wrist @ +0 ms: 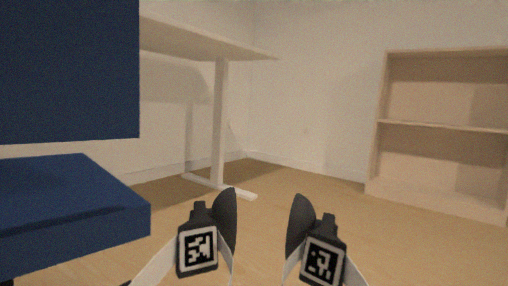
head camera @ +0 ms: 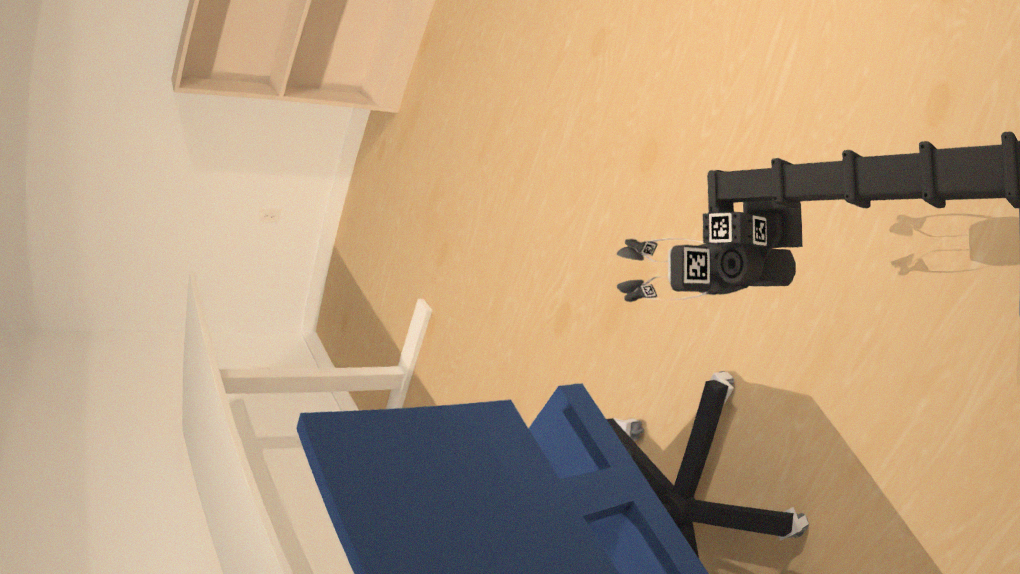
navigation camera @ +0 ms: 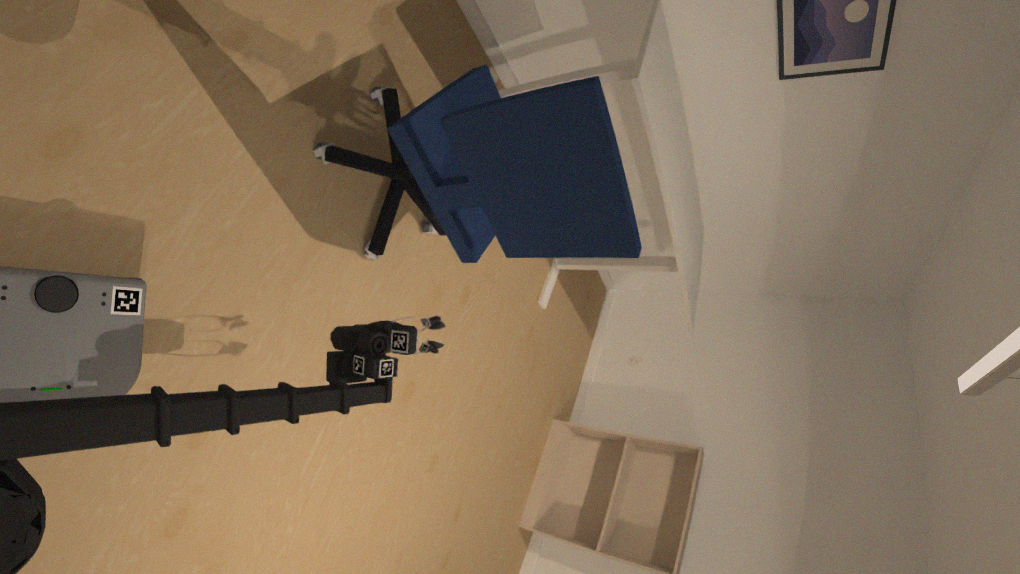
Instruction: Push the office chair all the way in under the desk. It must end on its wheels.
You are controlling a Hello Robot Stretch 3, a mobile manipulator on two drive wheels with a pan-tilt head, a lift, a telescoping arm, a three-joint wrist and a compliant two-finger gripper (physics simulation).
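Seen in the pictures: gripper, fingertip midpoint: (head camera: 621,270) (navigation camera: 441,334); robot's base, link origin: (navigation camera: 58,292).
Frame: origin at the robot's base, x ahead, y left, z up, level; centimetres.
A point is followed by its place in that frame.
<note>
The blue office chair (head camera: 456,485) @(x 30.6, y -85.5, z 77.7 cm) (navigation camera: 542,171) @(x 37.4, y -77.6, z 80.4 cm) (wrist: 60,200) stands upright on its black wheeled base, at an angle in front of the desk. Its backrest hides part of the desk in the head and navigation views. The white desk (head camera: 206,421) @(x 45.9, y -206.5, z 95.0 cm) (navigation camera: 677,178) @(x 65.9, y -169.0, z 95.0 cm) (wrist: 200,42) stands against the wall. How far the seat reaches under it is hidden. My gripper (head camera: 631,269) @(x -1.6, y -72.1, z 59.3 cm) (navigation camera: 432,334) @(x -1.6, y -72.1, z 59.3 cm) (wrist: 263,212) @(x -1.6, y -72.1, z 59.3 cm) is open and empty at the end of the extended arm. It is off to the side of the chair, apart from it. In the wrist view the seat and backrest are at the left of the fingers.
A light wooden shelf unit (head camera: 285,49) @(x -95.8, y -261.3, z 58.0 cm) (navigation camera: 612,492) @(x -107.6, y -242.7, z 56.2 cm) (wrist: 381,120) stands against the wall, on the far side of my gripper from the chair. A desk foot (head camera: 420,321) (navigation camera: 548,285) (wrist: 240,191) rests on the floor near the wall corner. A framed picture (navigation camera: 834,74) @(x 120.8, y -190.3, z 166.7 cm) hangs above the desk.
</note>
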